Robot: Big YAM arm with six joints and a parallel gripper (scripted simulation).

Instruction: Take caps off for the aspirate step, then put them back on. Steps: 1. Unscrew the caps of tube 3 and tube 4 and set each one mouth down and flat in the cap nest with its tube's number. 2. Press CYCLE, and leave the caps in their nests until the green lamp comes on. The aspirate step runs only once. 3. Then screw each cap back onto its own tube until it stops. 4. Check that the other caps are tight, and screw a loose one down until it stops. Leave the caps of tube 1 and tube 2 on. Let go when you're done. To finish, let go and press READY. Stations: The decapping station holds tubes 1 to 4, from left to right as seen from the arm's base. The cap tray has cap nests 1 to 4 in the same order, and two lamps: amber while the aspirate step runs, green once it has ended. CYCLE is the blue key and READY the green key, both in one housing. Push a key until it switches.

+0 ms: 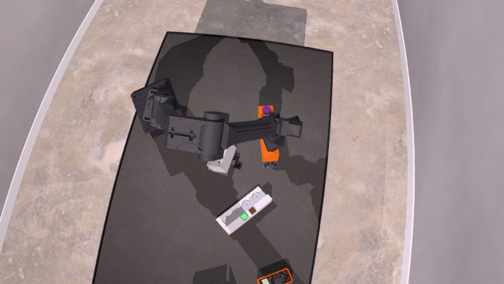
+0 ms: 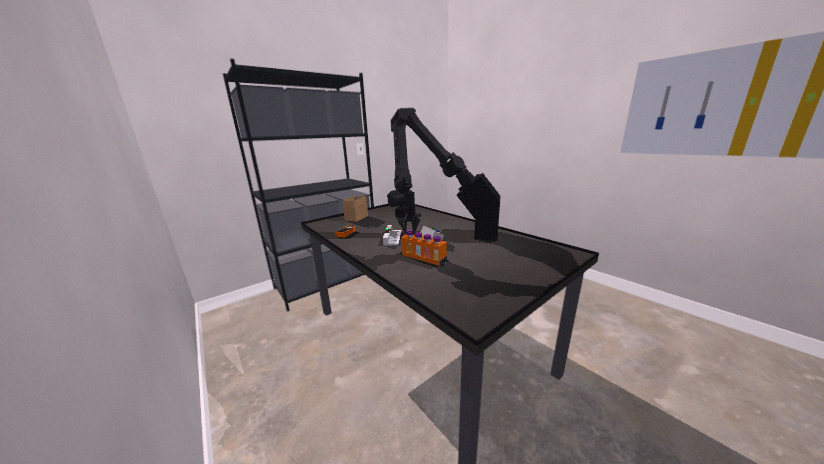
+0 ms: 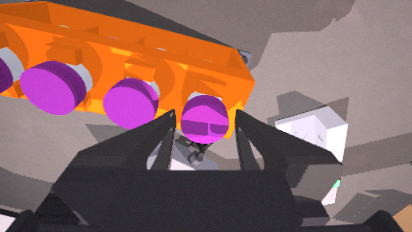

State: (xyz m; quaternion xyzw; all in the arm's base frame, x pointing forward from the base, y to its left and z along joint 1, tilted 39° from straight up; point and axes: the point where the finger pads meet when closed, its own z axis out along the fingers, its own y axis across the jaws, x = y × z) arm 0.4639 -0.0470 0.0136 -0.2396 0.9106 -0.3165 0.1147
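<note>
Right now my hand is right at the cap. Round my hand: green key: 22 cm behind, 5 cm to the right, 5 cm below; blue key: 21 cm behind, 5 cm below; key housing: 20 cm behind, 3 cm to the right, 6 cm below.
</note>
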